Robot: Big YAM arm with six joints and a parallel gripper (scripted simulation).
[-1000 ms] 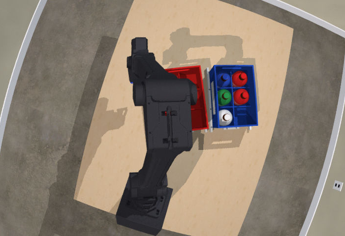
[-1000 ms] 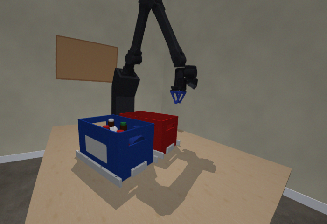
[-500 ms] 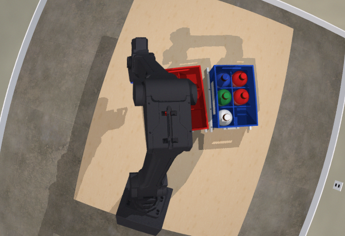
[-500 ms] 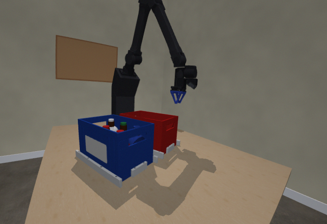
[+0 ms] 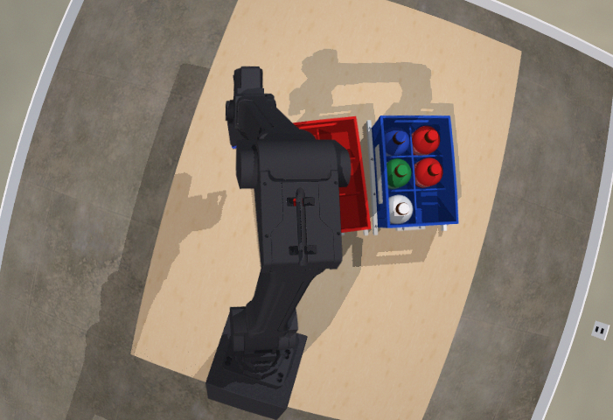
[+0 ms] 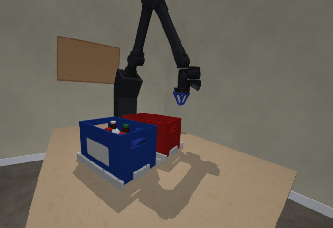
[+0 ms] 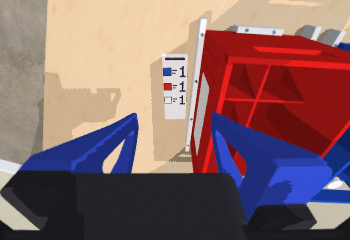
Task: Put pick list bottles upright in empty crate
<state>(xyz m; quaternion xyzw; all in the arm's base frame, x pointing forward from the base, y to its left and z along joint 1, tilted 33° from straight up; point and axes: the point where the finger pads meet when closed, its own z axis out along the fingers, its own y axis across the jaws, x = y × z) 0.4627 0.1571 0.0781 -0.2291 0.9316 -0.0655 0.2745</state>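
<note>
The blue-label bottle lies 320 mm to the right of my hand, 160 mm below it and 120 mm ahead of it. From my hand the other things lie so: red crate 180 mm to the right, 170 mm below, 30 mm behind; green-label bottle 350 mm to the right, 160 mm below, 40 mm ahead; pick list 250 mm below, 80 mm behind, 50 mm to the right.
</note>
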